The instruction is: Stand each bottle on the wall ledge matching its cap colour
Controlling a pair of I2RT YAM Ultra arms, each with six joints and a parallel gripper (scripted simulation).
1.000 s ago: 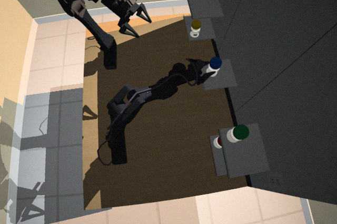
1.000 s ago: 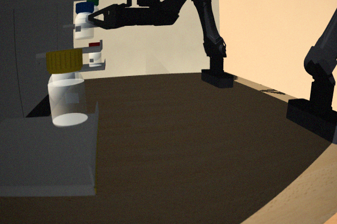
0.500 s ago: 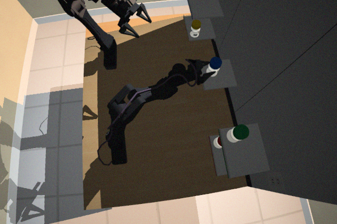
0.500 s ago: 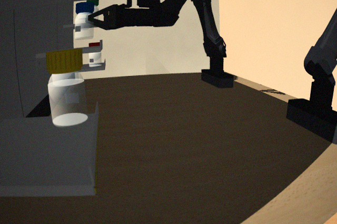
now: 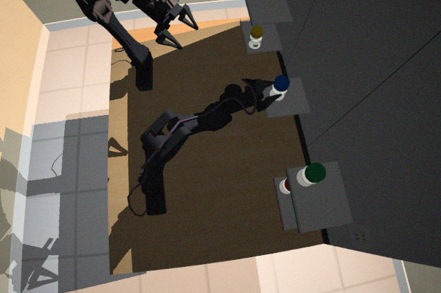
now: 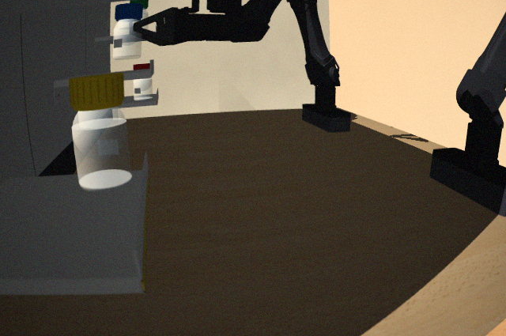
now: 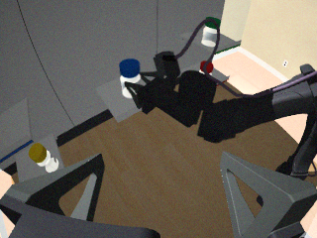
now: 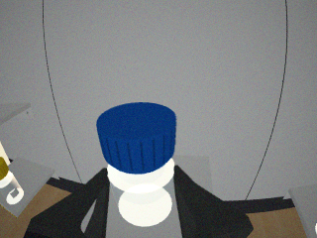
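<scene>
My left hand is 300 mm short of the blue-capped bottle, 180 mm above it and 140 mm to the left of it. The rest, counted from my left hand: yellow strip (360 mm below, 270 mm ahead, 260 mm to the left); blue strip (270 mm ahead, 260 mm to the left, 160 mm below); yellow-capped bottle (310 mm ahead, 300 mm below, 200 mm to the left).
</scene>
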